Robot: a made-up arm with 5 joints.
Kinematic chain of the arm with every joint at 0, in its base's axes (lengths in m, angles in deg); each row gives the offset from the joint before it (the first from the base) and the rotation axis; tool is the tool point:
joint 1: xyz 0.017 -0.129 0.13 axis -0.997 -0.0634 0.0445
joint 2: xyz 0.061 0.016 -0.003 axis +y
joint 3: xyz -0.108 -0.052 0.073 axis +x
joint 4: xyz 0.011 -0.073 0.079 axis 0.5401 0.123 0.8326
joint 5: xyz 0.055 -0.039 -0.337 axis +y
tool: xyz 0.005 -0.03 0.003
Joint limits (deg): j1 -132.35..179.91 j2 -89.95..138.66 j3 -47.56..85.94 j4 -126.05..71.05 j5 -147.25..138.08
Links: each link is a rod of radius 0.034 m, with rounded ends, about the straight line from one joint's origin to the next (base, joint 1, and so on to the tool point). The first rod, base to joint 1, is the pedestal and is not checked.
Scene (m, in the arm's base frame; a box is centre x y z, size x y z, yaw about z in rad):
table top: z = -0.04
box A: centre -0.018 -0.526 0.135 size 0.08 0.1 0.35 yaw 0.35
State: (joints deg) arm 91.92 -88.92 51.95 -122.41 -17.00
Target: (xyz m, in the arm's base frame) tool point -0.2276 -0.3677 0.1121
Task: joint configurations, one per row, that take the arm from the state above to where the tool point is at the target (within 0.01 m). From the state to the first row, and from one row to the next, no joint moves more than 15 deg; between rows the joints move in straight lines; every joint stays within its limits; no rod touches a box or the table.
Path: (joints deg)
1: 96.25 -75.73 42.14 -119.46 -15.27
2: 100.57 -62.54 32.33 -116.51 -13.53
3: 104.90 -49.35 22.52 -113.56 -11.80
4: 109.23 -36.16 12.71 -110.61 -10.07
5: 113.55 -22.97 2.91 -107.66 -8.33
6: 108.71 -18.14 16.56 -107.45 -10.52
7: 103.86 -13.30 30.21 -107.23 -12.71
8: 99.02 -8.46 43.86 -107.02 -14.90
9: 94.17 -3.63 57.51 -106.80 -17.09
10: 89.33 1.21 71.17 -106.59 -19.28
11: 84.48 6.05 84.82 -106.37 -21.46

